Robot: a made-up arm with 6 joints.
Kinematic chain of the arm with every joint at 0, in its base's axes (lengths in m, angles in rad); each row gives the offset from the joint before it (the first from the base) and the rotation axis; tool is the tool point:
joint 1: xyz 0 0 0.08 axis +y
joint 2: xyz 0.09 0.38 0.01 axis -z
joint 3: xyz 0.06 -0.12 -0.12 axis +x
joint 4: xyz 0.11 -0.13 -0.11 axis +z
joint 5: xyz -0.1 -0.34 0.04 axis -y
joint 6: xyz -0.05 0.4 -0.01 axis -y
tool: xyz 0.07 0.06 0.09
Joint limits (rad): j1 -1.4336..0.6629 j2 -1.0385..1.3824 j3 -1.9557..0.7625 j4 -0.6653..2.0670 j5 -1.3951..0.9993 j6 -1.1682..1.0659
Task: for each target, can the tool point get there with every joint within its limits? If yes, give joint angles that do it. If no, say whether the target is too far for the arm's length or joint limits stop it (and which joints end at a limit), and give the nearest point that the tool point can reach.
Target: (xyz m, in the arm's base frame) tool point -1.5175 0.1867 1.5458
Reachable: no: too far | nearest point -0.1903 0.3231 0.5403 | short by 1.671 m
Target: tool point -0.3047 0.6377 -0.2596
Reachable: no: joint limits stop it (at a limit: joint 2, joint 3, joint 5, joint 6) | nearest point -0.2316 0.4195 -0.1781 | short by 0.244 m
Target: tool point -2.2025 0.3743 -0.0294
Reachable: no: too far | nearest point -0.4643 0.1982 -0.0161 | short by 1.747 m
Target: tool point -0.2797 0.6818 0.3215
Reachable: no: joint limits stop it (at a limit: joint 1, joint 2, joint 3, joint 4, joint 6) | nearest point -0.2343 0.5275 0.2950 | short by 0.163 m
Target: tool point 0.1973 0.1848 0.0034
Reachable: yes | joints -0.5913 0.2603 -0.2618 0.4964 -0.1468 -0.8031
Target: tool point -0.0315 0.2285 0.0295
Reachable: yes | joints -0.1039 0.9429 -1.0045 0.9156 -0.2874 -0.2735
